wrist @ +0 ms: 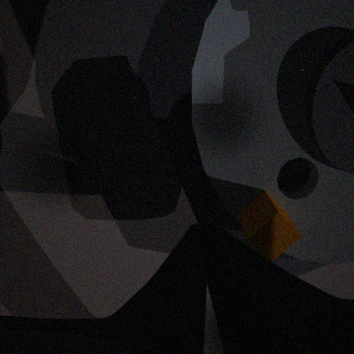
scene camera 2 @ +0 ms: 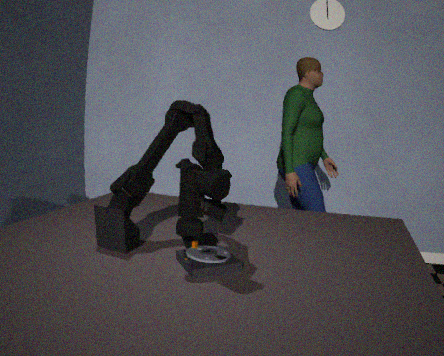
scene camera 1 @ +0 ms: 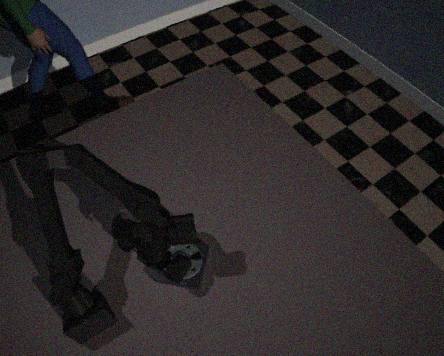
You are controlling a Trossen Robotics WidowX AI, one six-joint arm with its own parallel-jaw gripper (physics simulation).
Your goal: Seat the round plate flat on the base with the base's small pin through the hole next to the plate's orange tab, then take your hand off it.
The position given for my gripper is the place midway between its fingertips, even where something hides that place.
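My own gripper is in sight at (scene camera 2: 188,248), at (scene camera 1: 156,266) and, in the view from the wrist, at (wrist: 202,234). I can also see a round grey plate (wrist: 250,76), and with it a dark square base (wrist: 161,49).
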